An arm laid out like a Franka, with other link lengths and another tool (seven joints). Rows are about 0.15 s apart.
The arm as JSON. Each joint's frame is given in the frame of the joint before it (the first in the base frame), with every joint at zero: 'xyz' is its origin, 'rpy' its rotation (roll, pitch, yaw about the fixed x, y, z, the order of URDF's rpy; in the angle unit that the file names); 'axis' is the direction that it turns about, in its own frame. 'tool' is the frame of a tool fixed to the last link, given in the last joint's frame.
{
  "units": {
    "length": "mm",
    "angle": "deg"
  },
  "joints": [
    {
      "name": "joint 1",
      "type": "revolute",
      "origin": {
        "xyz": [
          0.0,
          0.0,
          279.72
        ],
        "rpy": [
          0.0,
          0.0,
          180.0
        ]
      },
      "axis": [
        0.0,
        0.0,
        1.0
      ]
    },
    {
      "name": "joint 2",
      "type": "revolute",
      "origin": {
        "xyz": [
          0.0,
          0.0,
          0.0
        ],
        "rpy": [
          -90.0,
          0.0,
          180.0
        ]
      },
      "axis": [
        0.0,
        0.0,
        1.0
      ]
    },
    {
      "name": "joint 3",
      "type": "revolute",
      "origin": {
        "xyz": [
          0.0,
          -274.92,
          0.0
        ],
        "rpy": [
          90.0,
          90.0,
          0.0
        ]
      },
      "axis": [
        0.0,
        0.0,
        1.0
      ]
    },
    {
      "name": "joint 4",
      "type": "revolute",
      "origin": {
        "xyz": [
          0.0,
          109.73,
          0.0
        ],
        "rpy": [
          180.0,
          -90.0,
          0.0
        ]
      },
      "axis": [
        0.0,
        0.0,
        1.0
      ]
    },
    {
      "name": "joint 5",
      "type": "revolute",
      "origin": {
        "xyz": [
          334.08,
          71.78,
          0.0
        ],
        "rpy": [
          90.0,
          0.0,
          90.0
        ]
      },
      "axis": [
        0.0,
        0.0,
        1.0
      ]
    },
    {
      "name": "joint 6",
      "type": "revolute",
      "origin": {
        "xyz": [
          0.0,
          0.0,
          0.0
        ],
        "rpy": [
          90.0,
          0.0,
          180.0
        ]
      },
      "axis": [
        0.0,
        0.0,
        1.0
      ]
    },
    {
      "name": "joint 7",
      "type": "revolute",
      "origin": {
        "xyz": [
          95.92,
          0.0,
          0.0
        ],
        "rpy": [
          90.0,
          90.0,
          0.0
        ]
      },
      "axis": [
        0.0,
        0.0,
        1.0
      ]
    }
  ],
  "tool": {
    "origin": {
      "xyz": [
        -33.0,
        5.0,
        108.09
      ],
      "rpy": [
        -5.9,
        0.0,
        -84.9
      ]
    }
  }
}
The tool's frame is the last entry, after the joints.
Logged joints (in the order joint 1, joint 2, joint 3, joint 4, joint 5, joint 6, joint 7), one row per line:
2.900 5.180 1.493 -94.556 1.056 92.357 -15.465
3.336 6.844 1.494 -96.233 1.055 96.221 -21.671
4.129 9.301 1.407 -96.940 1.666 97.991 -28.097
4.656 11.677 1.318 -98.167 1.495 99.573 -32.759
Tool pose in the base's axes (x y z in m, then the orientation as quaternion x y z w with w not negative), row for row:
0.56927 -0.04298 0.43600 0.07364 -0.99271 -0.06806 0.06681
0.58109 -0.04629 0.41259 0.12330 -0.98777 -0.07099 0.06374
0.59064 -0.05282 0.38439 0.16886 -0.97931 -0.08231 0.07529
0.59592 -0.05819 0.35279 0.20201 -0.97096 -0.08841 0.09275
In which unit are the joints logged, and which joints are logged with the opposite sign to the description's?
The joints are logged in degrees. Opposite sign: joint 1.
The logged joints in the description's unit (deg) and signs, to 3 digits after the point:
-2.900 5.180 1.493 -94.556 1.056 92.357 -15.465
-3.336 6.844 1.494 -96.233 1.055 96.221 -21.671
-4.129 9.301 1.407 -96.940 1.666 97.991 -28.097
-4.656 11.677 1.318 -98.167 1.495 99.573 -32.759

